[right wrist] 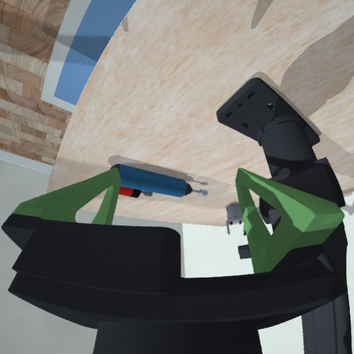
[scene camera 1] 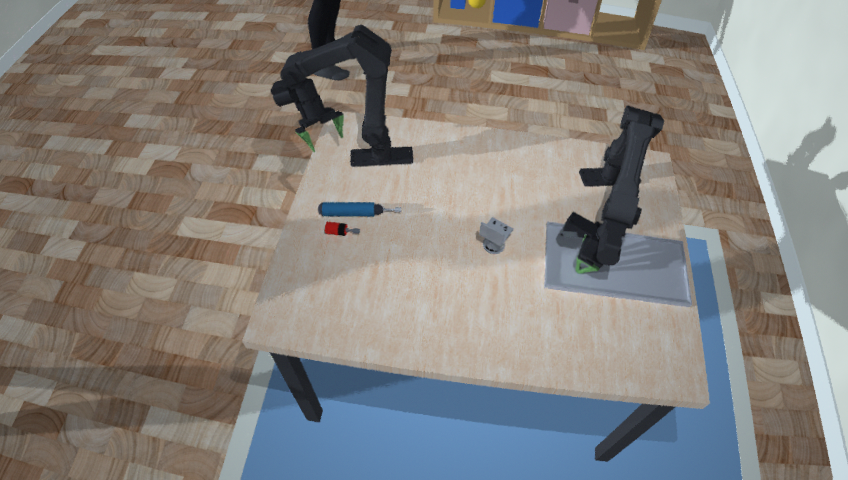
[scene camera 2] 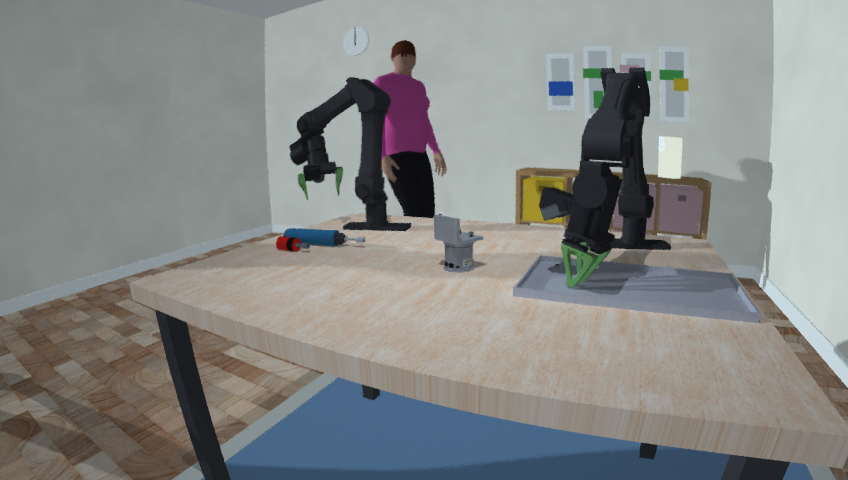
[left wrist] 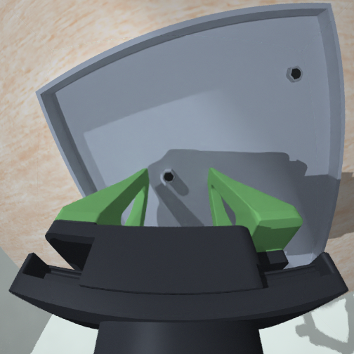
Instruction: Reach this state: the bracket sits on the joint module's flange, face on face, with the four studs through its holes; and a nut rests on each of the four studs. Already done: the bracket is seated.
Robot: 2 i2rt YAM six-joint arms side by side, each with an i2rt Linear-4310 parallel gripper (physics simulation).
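Places are measured from the left arm's base along level axes (x up, y left, z back), in metres.
Pixels of known places: left gripper, fingertip midpoint: (scene camera 1: 579, 265) (scene camera 2: 575, 283); right gripper, fingertip midpoint: (scene camera 1: 328, 144) (scene camera 2: 323, 197); left arm's base at its link origin: (scene camera 1: 609, 177) (scene camera 2: 632, 245); right arm's base at its link origin: (scene camera 1: 381, 157) (scene camera 2: 376, 228).
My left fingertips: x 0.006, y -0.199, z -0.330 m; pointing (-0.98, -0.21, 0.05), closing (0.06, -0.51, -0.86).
Observation:
Ahead of a thing's pixels: the offset from my left fingertips to its top centre. "*": to the spot under its first point.
The grey bracket (scene camera 1: 490, 230) (scene camera 2: 447, 228) sits on the upright joint module @[dx +0.068, dy -0.230, dz +0.097 m] (scene camera 1: 493, 246) (scene camera 2: 457, 256). Small dark details show on its flat part; nuts and studs there are too small to tell apart. One nut (left wrist: 163, 175) lies flat in the grey tray @[dx +0.010, dy +0.114, dz -0.004 m] (scene camera 1: 654, 282) (scene camera 2: 636, 291) (left wrist: 125, 110). A second nut (left wrist: 288, 74) lies near the tray's upper right corner in the left wrist view. My left gripper (scene camera 1: 578, 271) (scene camera 2: 572, 285) (left wrist: 177, 174) is partly open and low over the tray, the first nut showing between its fingertips. My right gripper (scene camera 1: 327, 143) (scene camera 2: 322, 196) (right wrist: 177, 174) is wide open, empty and raised.
A blue-handled tool @[* dx +0.029, dy -0.633, dz +0.232 m] (scene camera 1: 348, 209) (scene camera 2: 312, 237) (right wrist: 152, 180) and a short red tool @[dx +0.028, dy -0.652, dz +0.175 m] (scene camera 1: 336, 228) (scene camera 2: 288, 243) (right wrist: 129, 191) lie at the table's left in both scene views. The bracket and module stand between these tools and the tray. A person (scene camera 2: 407, 113) stands behind the table.

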